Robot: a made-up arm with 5 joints.
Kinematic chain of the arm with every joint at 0, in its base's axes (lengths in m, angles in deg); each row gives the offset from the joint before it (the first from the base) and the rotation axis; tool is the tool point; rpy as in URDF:
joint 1: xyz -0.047 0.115 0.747 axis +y
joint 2: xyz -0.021 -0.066 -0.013 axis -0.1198 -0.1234 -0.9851
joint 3: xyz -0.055 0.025 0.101 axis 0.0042 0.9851 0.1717
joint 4: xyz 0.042 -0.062 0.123 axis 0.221 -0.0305 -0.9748
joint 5: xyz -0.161 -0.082 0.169 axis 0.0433 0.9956 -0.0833
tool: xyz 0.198 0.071 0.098 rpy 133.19 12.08 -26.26
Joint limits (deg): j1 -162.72..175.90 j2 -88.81..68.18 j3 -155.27..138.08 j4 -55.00..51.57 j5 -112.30..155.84
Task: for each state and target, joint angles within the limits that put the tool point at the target. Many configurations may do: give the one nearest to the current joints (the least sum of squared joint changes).
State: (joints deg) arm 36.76 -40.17 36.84 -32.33 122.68
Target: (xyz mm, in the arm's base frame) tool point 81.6 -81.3 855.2
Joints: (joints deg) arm 32.71 -36.14 38.32 -30.22 108.10
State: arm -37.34 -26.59 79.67 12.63 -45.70
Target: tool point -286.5 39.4 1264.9
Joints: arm -45.08 -4.03 45.23 0.79 -65.95
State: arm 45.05 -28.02 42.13 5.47 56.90
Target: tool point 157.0 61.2 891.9
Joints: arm 22.06 -32.77 29.10 1.06 50.09
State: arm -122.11 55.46 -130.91 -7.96 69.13
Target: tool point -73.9 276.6 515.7
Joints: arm -101.71 51.99 -105.10 -10.78 49.88
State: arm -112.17 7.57 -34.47 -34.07 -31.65
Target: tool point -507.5 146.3 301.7
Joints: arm -92.04 20.25 -27.37 -41.74 -66.02
